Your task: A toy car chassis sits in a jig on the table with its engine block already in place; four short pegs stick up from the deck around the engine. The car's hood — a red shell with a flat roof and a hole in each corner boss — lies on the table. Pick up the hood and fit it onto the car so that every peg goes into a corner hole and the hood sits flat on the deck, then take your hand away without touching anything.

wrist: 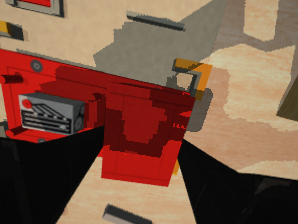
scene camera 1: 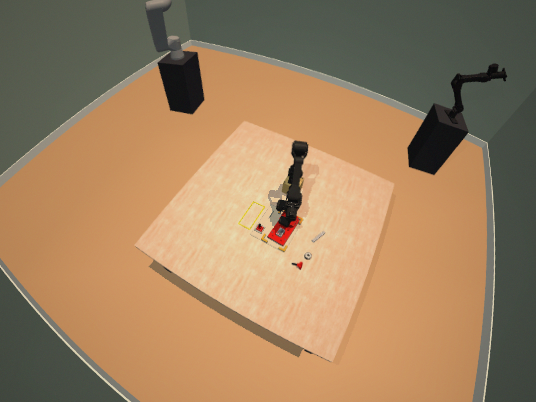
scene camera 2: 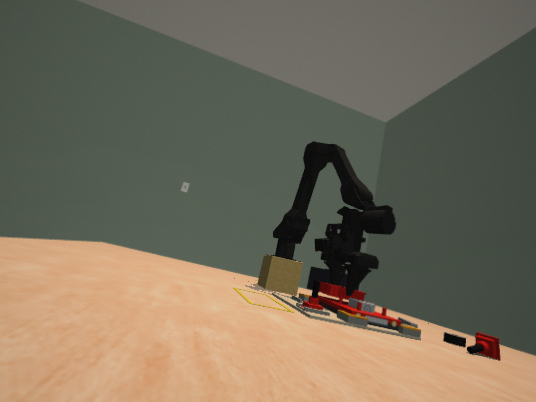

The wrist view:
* my gripper: 143, 135
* red hood: 144, 128, held by my gripper
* grey engine block: 39, 111
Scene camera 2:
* my gripper: 340, 293
